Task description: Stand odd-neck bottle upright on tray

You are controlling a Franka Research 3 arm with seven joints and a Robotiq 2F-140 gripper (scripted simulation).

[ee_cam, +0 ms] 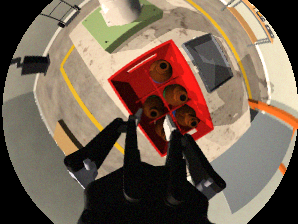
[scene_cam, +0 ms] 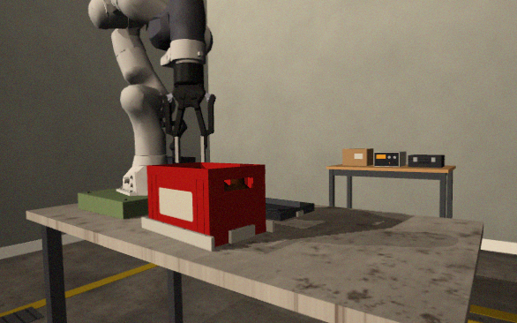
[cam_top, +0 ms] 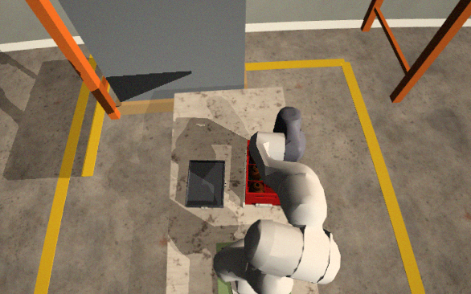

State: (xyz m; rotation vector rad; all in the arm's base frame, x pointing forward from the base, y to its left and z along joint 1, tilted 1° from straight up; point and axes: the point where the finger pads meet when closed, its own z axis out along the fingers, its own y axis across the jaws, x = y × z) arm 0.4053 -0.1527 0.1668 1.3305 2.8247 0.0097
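Right now the brown bottle is 130 mm below my hand. Also, from my hand: dark tray 10 mm behind, 340 mm to the left, 200 mm below; then red crate 40 mm to the left, 130 mm below.
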